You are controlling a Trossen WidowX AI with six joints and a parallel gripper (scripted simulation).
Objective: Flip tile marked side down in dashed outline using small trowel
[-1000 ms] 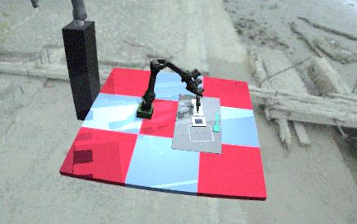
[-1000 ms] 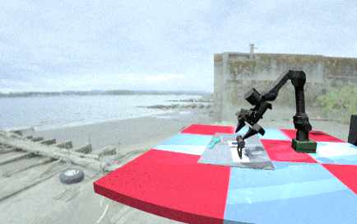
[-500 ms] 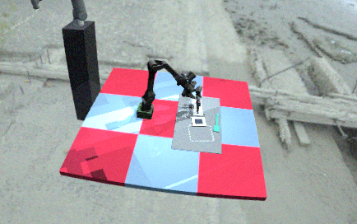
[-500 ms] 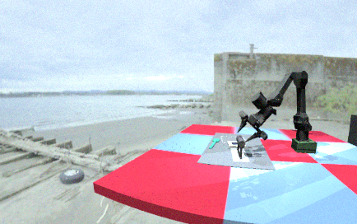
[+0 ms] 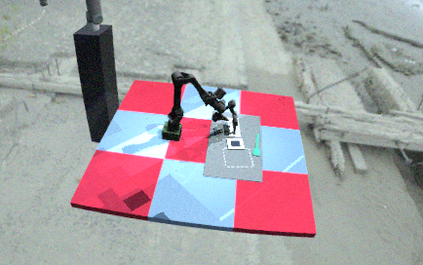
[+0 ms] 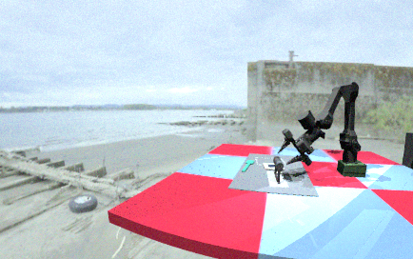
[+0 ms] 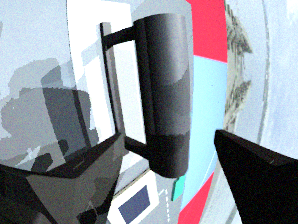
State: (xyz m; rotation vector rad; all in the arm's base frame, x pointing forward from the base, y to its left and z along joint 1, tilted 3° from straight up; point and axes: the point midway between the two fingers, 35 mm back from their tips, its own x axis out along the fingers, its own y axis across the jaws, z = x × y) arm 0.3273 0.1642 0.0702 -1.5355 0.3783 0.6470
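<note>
My gripper tip is now 16 cm to the left of the white tile, 8 cm above it and 4 cm short of it. Also, from my gripper tip: grey mat 14 cm to the right, 11 cm below, 4 cm ahead; small teal trowel 18 cm ahead, 15 cm to the right, 8 cm below.
</note>
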